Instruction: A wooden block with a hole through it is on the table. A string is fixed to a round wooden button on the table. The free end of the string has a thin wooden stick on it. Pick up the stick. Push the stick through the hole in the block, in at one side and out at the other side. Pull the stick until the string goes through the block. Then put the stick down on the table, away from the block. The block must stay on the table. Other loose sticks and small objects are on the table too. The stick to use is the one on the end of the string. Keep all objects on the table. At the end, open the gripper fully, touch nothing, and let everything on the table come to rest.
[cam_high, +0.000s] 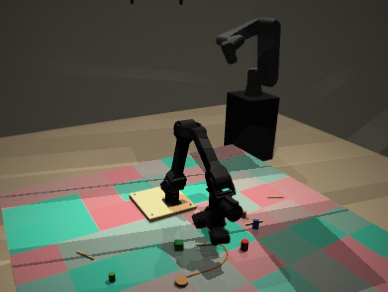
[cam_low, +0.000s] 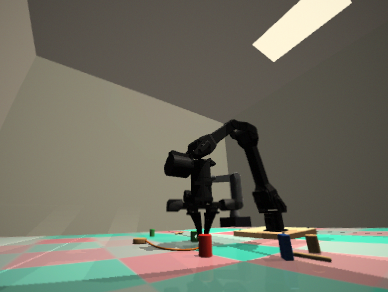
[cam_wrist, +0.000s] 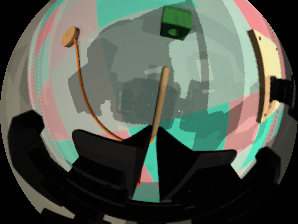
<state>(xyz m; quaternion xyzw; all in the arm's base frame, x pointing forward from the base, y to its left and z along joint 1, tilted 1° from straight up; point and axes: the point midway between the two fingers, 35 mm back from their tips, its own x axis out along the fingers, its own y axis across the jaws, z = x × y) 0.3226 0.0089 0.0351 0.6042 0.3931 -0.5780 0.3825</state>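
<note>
Right now my gripper tip is 50 mm past the green block and 120 mm to the left of it. The rest, counted from my gripper tip: blue cylinder: 30 mm behind, 200 mm to the left, 10 mm above; red cylinder: 60 mm ahead, 90 mm to the left, 10 mm above; thin wooden stick: 10 mm behind, 10 mm to the right.
</note>
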